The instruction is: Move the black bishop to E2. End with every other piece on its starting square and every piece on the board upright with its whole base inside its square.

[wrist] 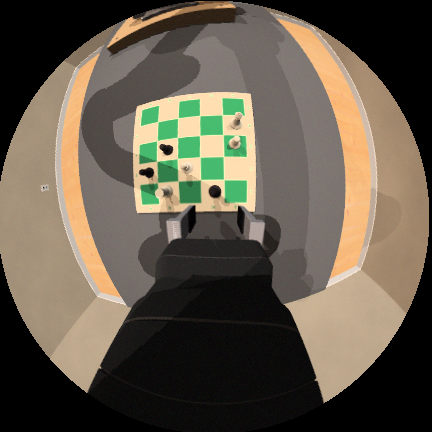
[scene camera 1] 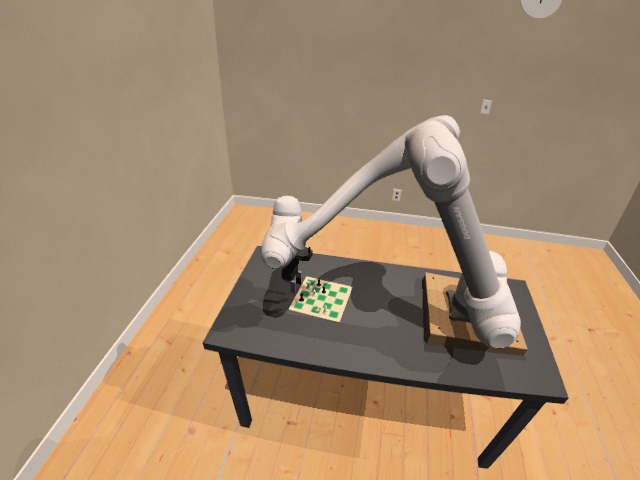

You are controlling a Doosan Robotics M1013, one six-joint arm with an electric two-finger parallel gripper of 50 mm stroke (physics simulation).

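Frame: origin at the arm's base, x ahead, y left, z up, level; metres.
Where they show: gripper, fingertip midpoint: point(wrist: 216, 213) point(scene camera 1: 296, 288).
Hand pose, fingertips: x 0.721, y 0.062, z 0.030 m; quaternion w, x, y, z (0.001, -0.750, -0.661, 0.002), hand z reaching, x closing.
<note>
After its pixels a point has its place.
The black bishop point(scene camera 1: 301, 297) {x 0.700, y 0.063, z -0.019 m} point(wrist: 215, 191) {x 0.697, y 0.063, z 0.001 m} stands on D1, the cream square between two green squares of the board's near row in the wrist view. E2 point(wrist: 235, 169) {x 0.668, y 0.098, z -0.038 m}, a cream square diagonally beyond it to the right, holds no piece. My gripper point(scene camera 1: 296, 285) {x 0.721, y 0.062, z 0.030 m} point(wrist: 216, 213) {x 0.721, y 0.062, z 0.030 m} is open and empty, above the board's near edge. In the wrist view the bishop appears just beyond the fingertips, roughly centred between them; the height gap is hard to tell. The chessboard point(scene camera 1: 339, 318) {x 0.525, y 0.127, z -0.038 m} point(wrist: 252, 150) {x 0.638, y 0.131, z -0.037 m} lies flat on the table.
Black pawns stand on A2 point(wrist: 147, 172) {x 0.651, y -0.047, z -0.024 m} and B3 point(wrist: 166, 149) {x 0.620, y -0.007, z -0.025 m}. White pieces stand on B1 point(wrist: 165, 192) {x 0.690, y -0.018, z -0.022 m}, C2 point(wrist: 187, 168) {x 0.658, y 0.023, z -0.027 m}, E3 point(wrist: 235, 143) {x 0.627, y 0.102, z -0.026 m} and E4 point(wrist: 237, 121) {x 0.592, y 0.109, z -0.019 m}. The wooden base block point(scene camera 1: 433, 338) {x 0.154, y 0.184, z -0.005 m} point(wrist: 200, 19) is at the table's other end.
</note>
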